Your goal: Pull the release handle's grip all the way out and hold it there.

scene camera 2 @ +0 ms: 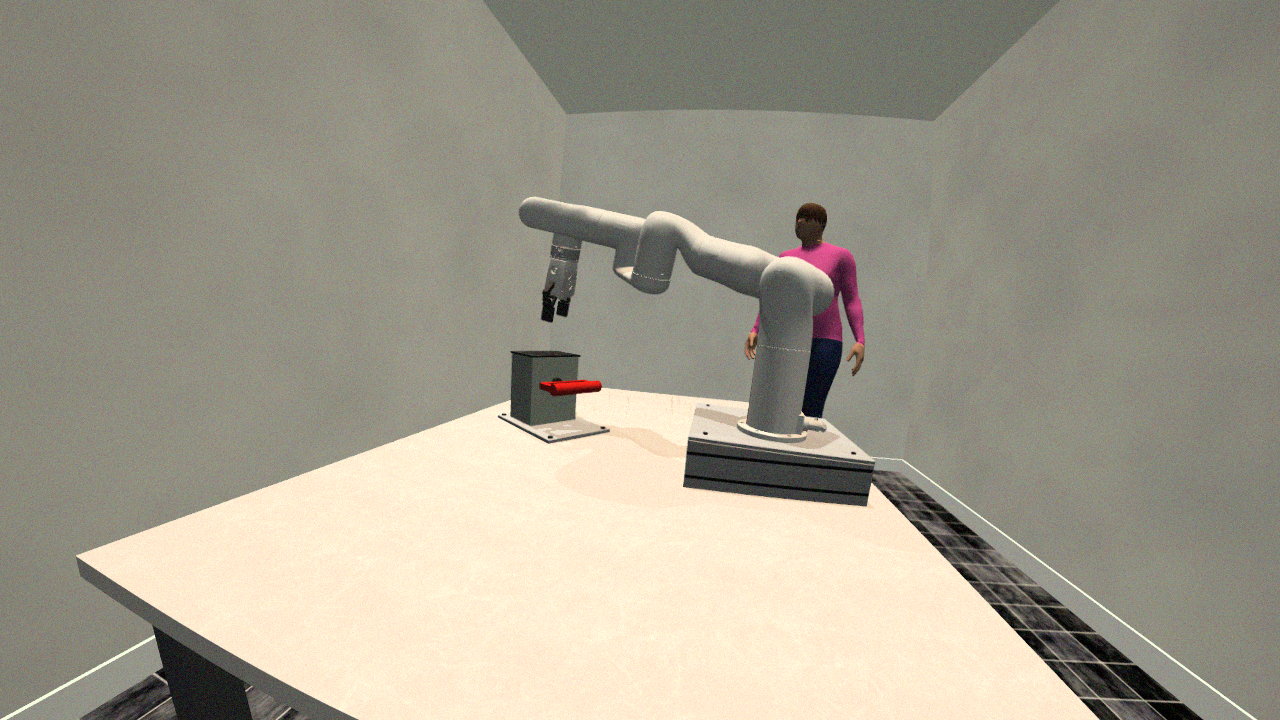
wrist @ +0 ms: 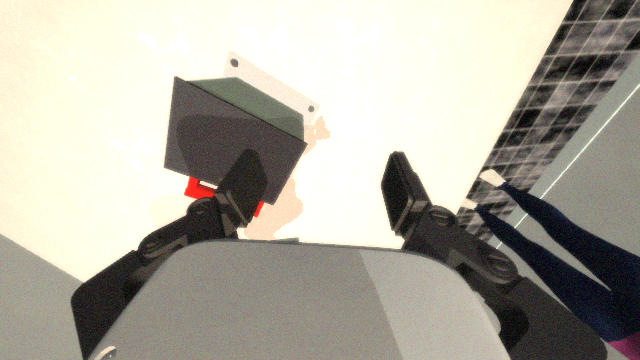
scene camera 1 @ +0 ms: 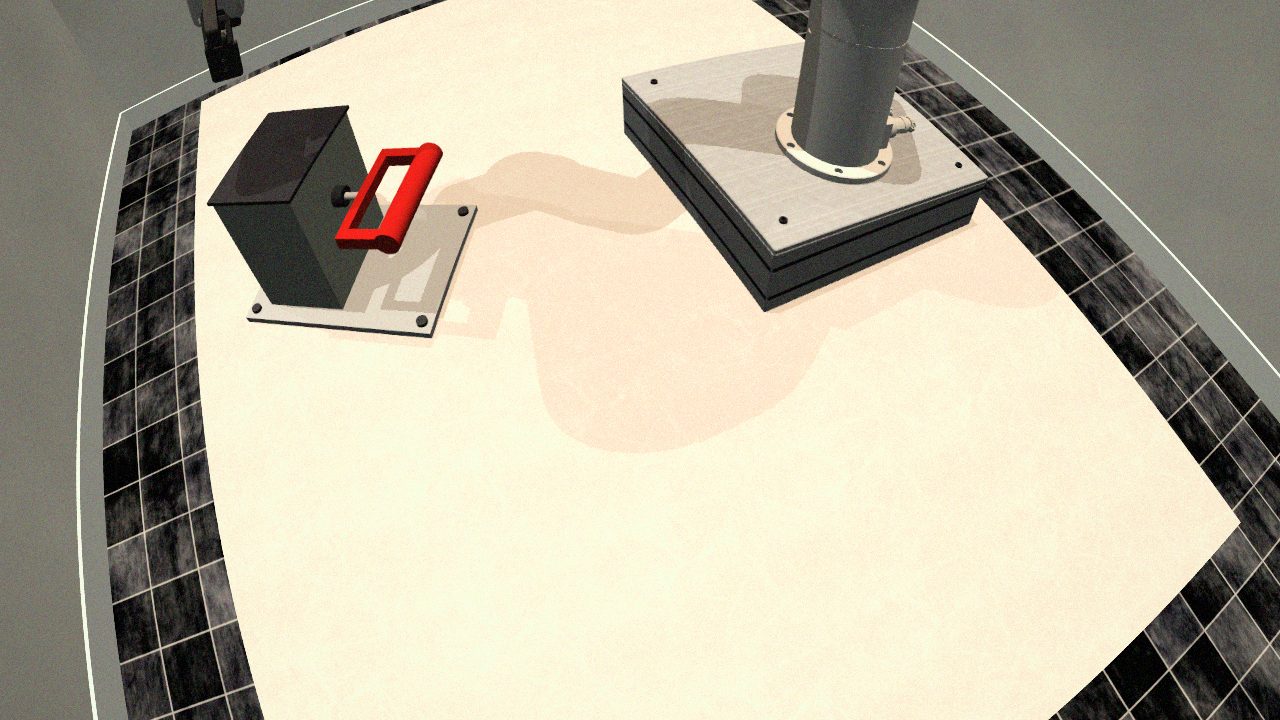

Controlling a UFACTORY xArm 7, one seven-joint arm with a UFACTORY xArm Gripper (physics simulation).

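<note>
The release handle's red grip (scene camera 1: 415,195) (scene camera 2: 577,387) (wrist: 199,190) is a rectangular loop standing out level from a dark grey-green box (scene camera 1: 308,223) (scene camera 2: 544,389) (wrist: 230,130). A short stem with a black collar (scene camera 1: 340,196) joins them. The box is fixed on a light base plate (scene camera 1: 340,317) (wrist: 272,86). In the wrist view the box and my left-hand finger hide part of the grip. My gripper (scene camera 2: 554,312) (wrist: 322,167) is open and empty, above the box and apart from the grip. Part of it shows at the top left of scene camera 1.
My arm's pedestal (scene camera 1: 760,205) (scene camera 2: 776,472) stands on the pale table (scene camera 1: 644,573) (scene camera 2: 501,591), to the right of the handle unit in both scene views. A person in a pink top (scene camera 2: 839,295) stands behind the arm. Their dark trousers (wrist: 550,262) show at the right in the wrist view.
</note>
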